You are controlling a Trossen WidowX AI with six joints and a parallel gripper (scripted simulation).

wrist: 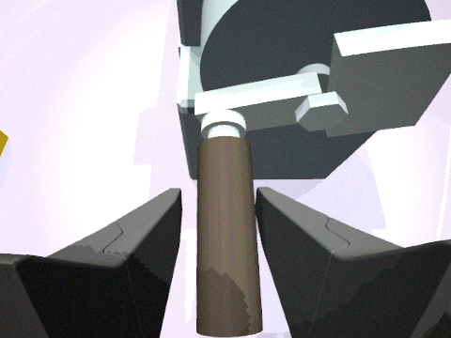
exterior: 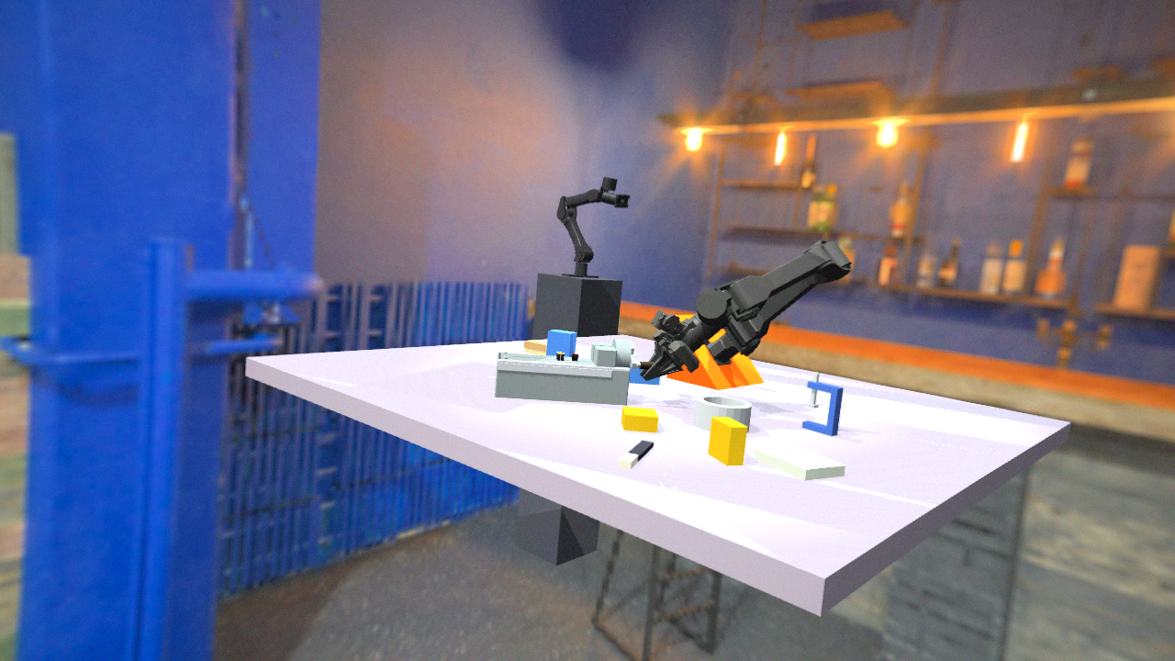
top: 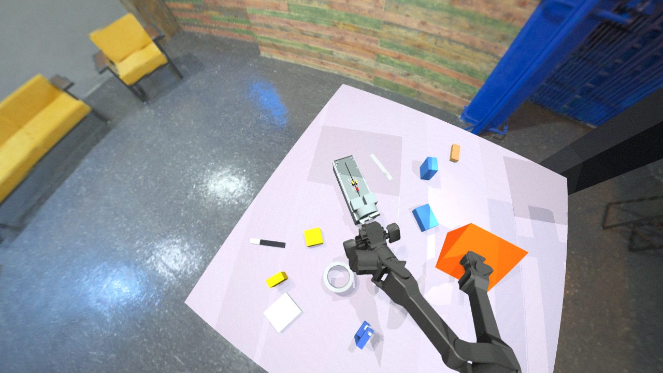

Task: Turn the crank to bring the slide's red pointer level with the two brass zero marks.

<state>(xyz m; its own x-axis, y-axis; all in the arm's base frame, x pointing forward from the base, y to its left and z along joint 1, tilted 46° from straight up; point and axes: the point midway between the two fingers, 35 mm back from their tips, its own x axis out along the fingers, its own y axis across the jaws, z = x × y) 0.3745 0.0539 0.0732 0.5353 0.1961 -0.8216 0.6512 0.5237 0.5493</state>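
The red pointer lies 110 mm to the right of my gripper tip, 80 mm ahead of it and 30 mm above it. Also, from my gripper tip: brown crank handle: 20 mm above, 10 mm to the left, 10 mm behind; metal strip: 300 mm to the right, 60 mm below, 50 mm ahead; blue clamp: 310 mm to the left, 160 mm behind.
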